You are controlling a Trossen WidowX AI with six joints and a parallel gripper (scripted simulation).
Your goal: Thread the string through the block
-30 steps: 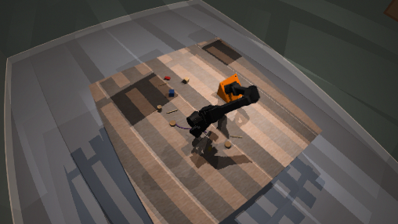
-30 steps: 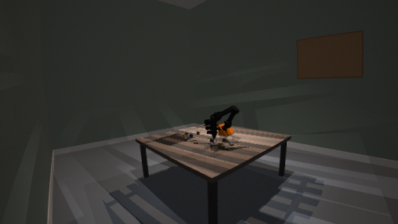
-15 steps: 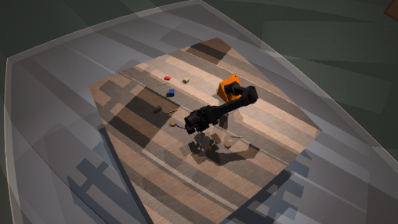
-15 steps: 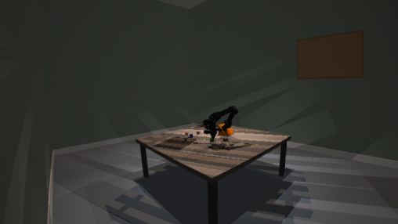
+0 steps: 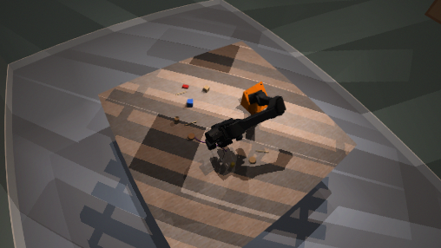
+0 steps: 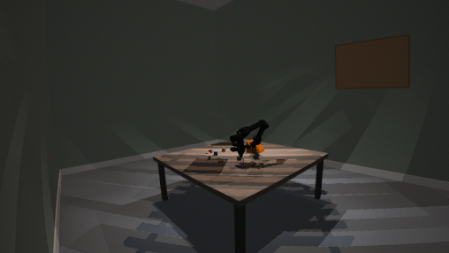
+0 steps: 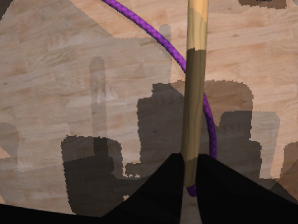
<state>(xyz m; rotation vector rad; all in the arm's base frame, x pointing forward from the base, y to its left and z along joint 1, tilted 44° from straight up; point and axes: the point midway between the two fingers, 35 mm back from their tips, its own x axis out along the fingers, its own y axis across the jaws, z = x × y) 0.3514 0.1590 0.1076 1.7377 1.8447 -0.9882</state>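
My gripper tip is now 6 cm past the green wooden block, 9 cm to the left of it and 4 cm above it. Round my gripper tip: thin wooden stick 1 cm to the right; then round wooden button 10 cm ahead, 17 cm to the right, 5 cm below; then cylinder 12 cm ahead, 31 cm to the right, 4 cm below.
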